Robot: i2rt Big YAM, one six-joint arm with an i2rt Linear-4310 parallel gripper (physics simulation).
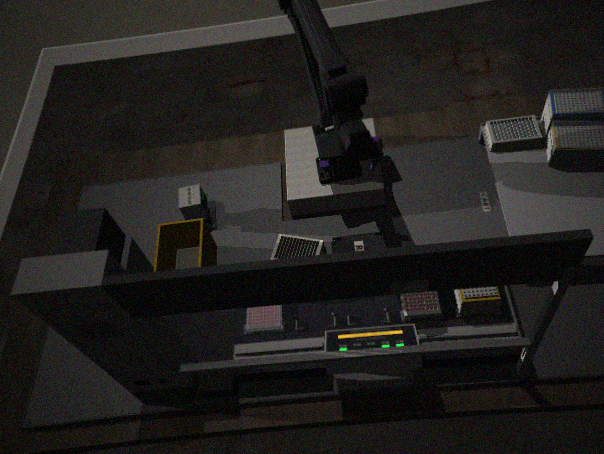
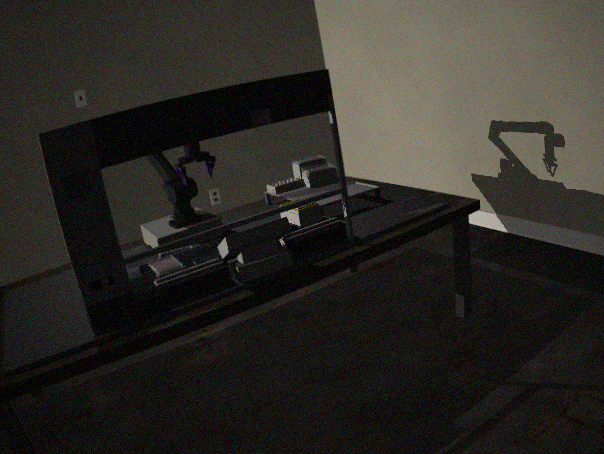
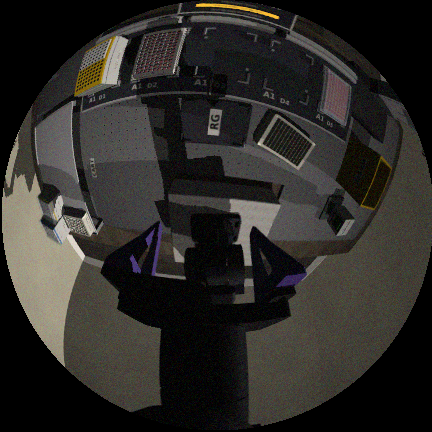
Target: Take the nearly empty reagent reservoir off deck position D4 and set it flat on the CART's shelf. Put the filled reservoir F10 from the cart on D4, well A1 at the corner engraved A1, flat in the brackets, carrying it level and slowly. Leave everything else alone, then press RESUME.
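Frame: origin at the arm's base, x down, y left, z ahead, level; metres.
Where they show: gripper, fingertip midpoint: (image 1: 351, 172) (image 2: 198, 182) (image 3: 205, 227); arm's base, origin of the base link: (image 1: 338, 168) (image 3: 214, 226).
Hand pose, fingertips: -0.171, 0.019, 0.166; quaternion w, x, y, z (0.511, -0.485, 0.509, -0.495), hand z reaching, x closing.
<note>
Each offset is from my fingertips to the centre of the thing, as dx, dy, dz.
My gripper (image 3: 205, 227) (image 2: 198, 180) is open and empty, hanging over its base area. Deck position D4 (image 3: 290, 75) has bare corner brackets. A white-rimmed slotted tray @(+0.216, -0.170, +0.059) (image 3: 286, 141) (image 1: 298, 246), seemingly a reservoir, sits askew between deck and base; its liquid level cannot be told. A white gridded container @(+0.156, +0.457, -0.161) (image 1: 514, 131) (image 2: 284, 186) (image 3: 79, 221) is at the rear of the cart @(+0.199, +0.511, +0.012) (image 1: 555, 205) (image 3: 54, 132). The label F10 is unreadable. The front panel (image 1: 370, 340) shows an amber bar and green marks; RESUME cannot be read.
Yellow tip rack @(+0.147, +0.228, +0.266) (image 3: 97, 67) is on D1, a plate @(+0.173, +0.105, +0.255) (image 3: 159, 52) on D2, and a pink plate @(+0.173, -0.266, +0.220) (image 3: 335, 96) on D5. The RG-labelled dark block @(+0.225, -0.007, +0.081) (image 3: 232, 125), yellow-rimmed bin @(+0.164, -0.456, +0.055) (image 1: 202, 240) and small white-faced box @(+0.180, -0.438, -0.131) (image 1: 191, 197) stand nearby. A dark beam (image 1: 350, 272) crosses above the deck.
</note>
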